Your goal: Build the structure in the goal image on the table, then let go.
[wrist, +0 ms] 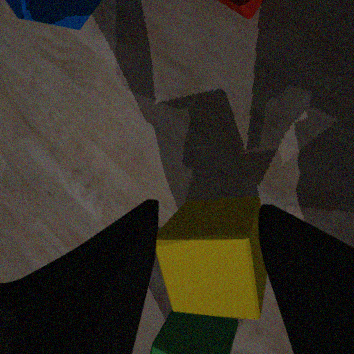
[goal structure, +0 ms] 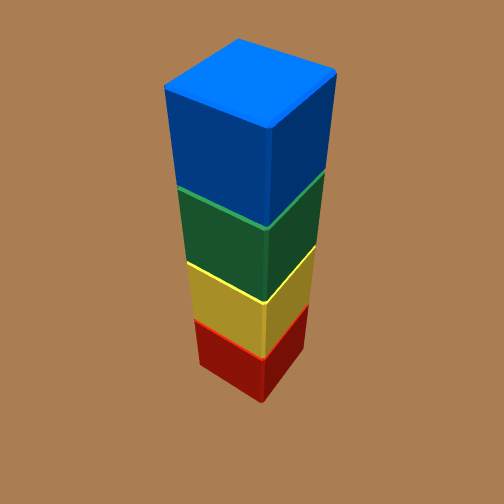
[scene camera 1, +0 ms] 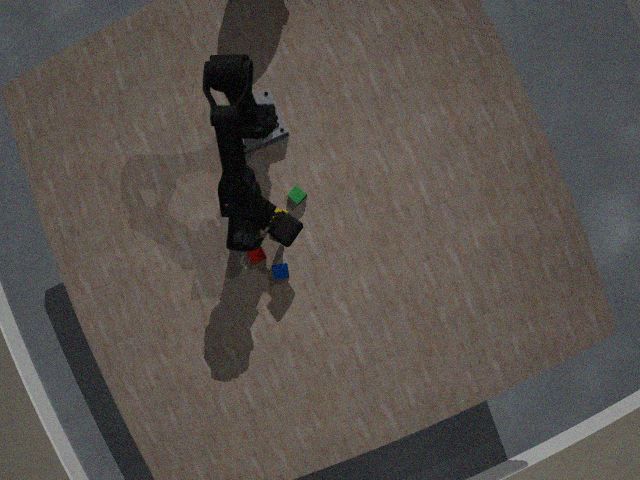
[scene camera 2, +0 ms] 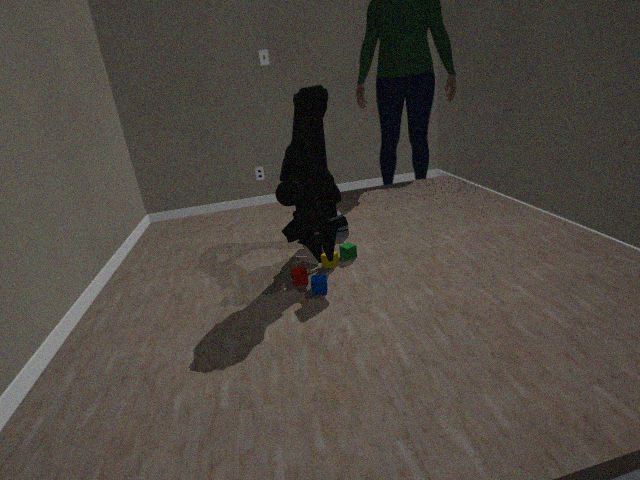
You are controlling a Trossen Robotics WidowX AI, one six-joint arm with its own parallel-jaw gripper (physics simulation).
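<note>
My gripper (scene camera 2: pixel 324 257) (wrist: pixel 208 213) is shut on the yellow cube (scene camera 1: pixel 280 211) (scene camera 2: pixel 326 264) (wrist: pixel 212 277), with one finger against each side. The arm partly hides this cube in the first scene view. Whether it touches the table cannot be told. A green cube (scene camera 1: pixel 297 195) (scene camera 2: pixel 348 251) (wrist: pixel 200 330) lies close to the yellow one, on the side towards the arm's base. A red cube (scene camera 1: pixel 256 255) (scene camera 2: pixel 299 276) (wrist: pixel 246 9) and a blue cube (scene camera 1: pixel 280 271) (scene camera 2: pixel 319 284) (wrist: pixel 55 11) lie apart on the far side, near each other.
The arm's pale base plate (scene camera 1: pixel 273 135) is behind the green cube. The arm casts long shadows over the wooden surface (scene camera 1: pixel 413 232) (scene camera 2: pixel 413 361). A person in a green top (scene camera 2: pixel 405 41) stands by the back wall in the second scene view.
</note>
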